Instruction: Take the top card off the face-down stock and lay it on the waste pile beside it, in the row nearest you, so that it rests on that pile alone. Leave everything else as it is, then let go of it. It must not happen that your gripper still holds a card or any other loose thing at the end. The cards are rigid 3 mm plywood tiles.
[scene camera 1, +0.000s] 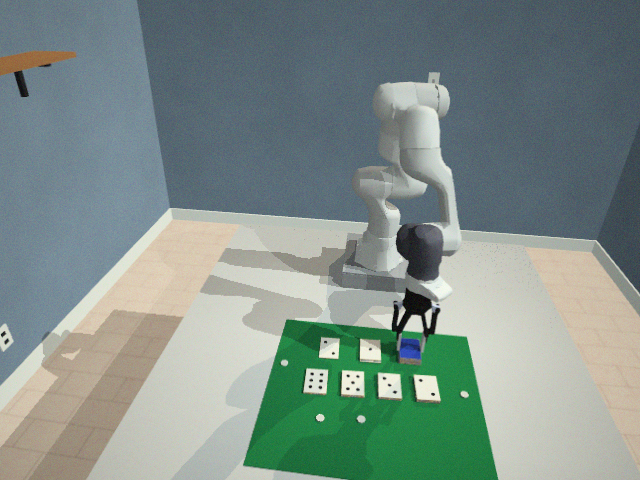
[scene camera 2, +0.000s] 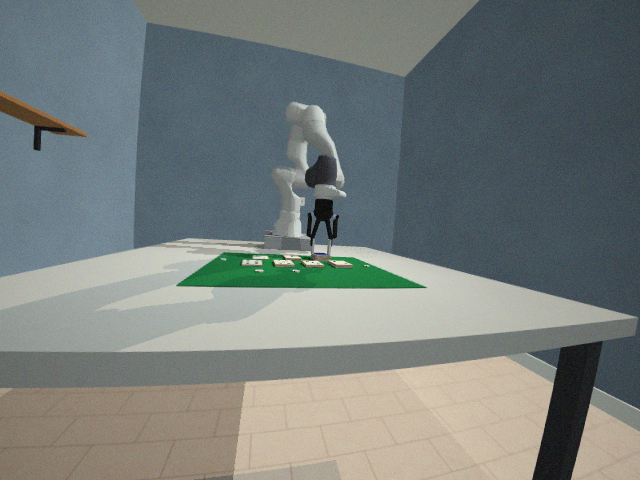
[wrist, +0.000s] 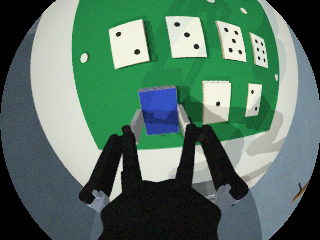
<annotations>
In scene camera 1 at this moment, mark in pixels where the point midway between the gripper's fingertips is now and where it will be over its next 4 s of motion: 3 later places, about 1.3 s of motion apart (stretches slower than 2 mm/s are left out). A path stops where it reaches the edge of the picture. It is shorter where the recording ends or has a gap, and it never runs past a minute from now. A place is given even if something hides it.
My gripper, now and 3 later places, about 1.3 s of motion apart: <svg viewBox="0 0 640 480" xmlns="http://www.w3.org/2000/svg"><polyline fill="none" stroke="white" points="409,348 411,339 372,335 370,345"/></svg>
</annotations>
